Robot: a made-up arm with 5 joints.
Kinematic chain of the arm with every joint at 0, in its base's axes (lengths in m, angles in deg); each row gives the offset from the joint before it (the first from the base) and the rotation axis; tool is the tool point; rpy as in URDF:
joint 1: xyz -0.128 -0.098 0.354 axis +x
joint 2: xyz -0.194 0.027 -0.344 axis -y
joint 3: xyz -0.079 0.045 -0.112 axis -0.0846 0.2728 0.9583
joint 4: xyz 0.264 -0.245 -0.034 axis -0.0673 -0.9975 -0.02
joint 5: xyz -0.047 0 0.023 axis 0.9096 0.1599 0.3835
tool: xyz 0.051 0.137 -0.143 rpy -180 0 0
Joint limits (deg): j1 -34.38..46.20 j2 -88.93..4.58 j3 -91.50..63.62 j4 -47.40..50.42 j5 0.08..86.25
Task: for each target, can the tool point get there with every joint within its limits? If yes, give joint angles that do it. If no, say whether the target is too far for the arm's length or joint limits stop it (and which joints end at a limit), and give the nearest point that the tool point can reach.
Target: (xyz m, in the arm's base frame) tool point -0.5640 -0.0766 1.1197
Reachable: no: joint limits stop it (at a limit: joint 1, joint 3, joint 4, joint 5) | nearest point -0.3764 -0.3253 0.3617 | short by 0.820 m
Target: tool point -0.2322 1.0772 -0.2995
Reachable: no: too far | nearest point -0.2850 0.5777 -0.0217 | short by 0.574 m
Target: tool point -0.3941 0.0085 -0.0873
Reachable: yes | joints 21.29 -8.77 -53.13 38.92 79.54
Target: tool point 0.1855 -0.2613 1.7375
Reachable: no: too far | nearest point -0.2836 -0.3234 0.3644 | short by 1.452 m
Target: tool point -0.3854 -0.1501 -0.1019
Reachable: yes | joints 2.71 -27.32 -49.15 37.59 66.76
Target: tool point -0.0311 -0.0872 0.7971
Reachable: no: joint limits stop it (at a limit: joint 1, joint 2, joint 3, joint 4, joint 5) | nearest point -0.2836 -0.3234 0.3644 | short by 0.554 m
